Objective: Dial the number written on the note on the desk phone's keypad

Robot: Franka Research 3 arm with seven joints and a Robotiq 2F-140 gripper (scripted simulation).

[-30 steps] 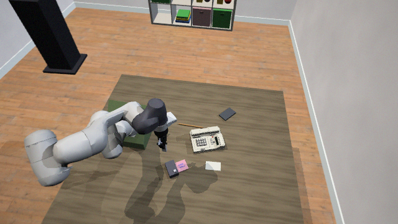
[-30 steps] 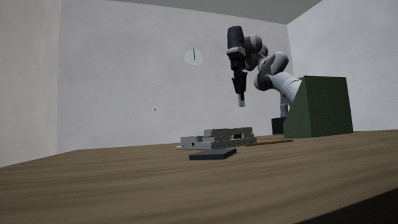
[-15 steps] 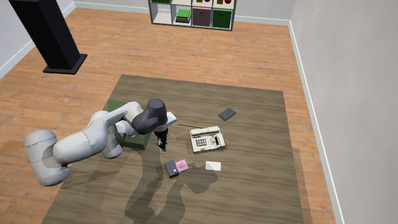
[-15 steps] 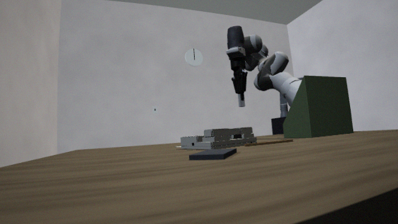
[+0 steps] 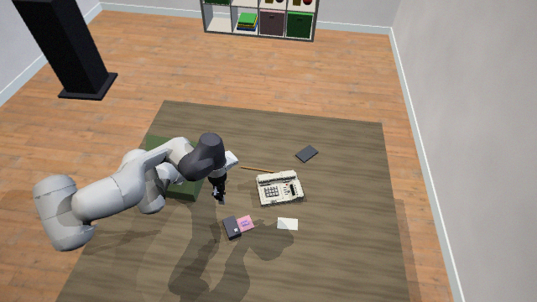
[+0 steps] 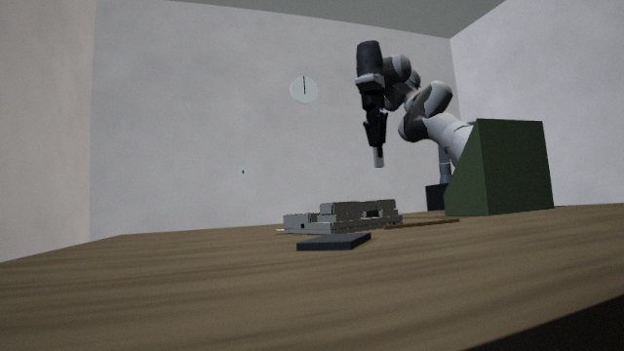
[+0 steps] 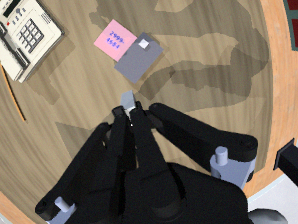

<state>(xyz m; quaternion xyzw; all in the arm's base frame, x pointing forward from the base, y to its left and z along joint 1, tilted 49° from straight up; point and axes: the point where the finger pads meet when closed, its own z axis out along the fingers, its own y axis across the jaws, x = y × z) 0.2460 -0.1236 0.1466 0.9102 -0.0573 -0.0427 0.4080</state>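
My hand is 250 mm to the right of the handset, 240 mm short of it and 160 mm above it. The rest, counted from my hand: pencil: 330 mm to the left, 200 mm below, 130 mm ahead; then black box: 180 mm below, 40 mm to the right, 40 mm ahead; then white note: 310 mm ahead, 200 mm below, 10 mm to the left.
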